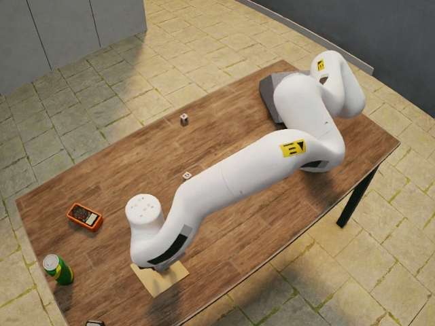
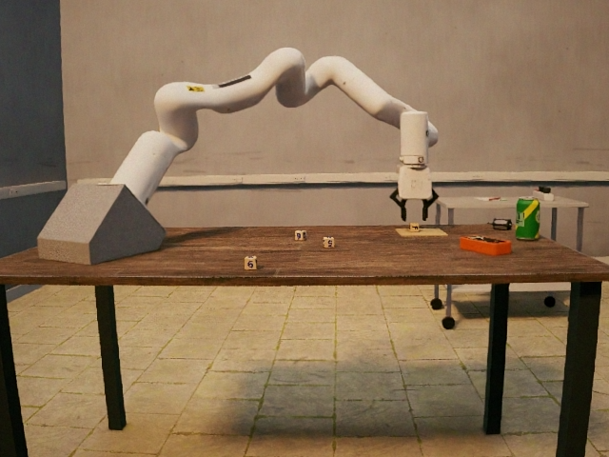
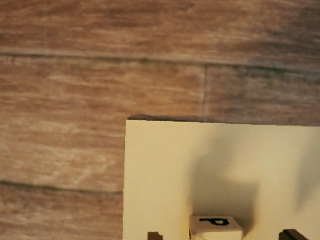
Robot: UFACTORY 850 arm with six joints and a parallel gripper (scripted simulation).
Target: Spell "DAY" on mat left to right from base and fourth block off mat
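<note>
Right now my hand is 50 mm above the tan mat and 20 mm short of it. From my hand the other things lie so: dark object: 280 mm ahead, 60 mm to the left, 40 mm below.
</note>
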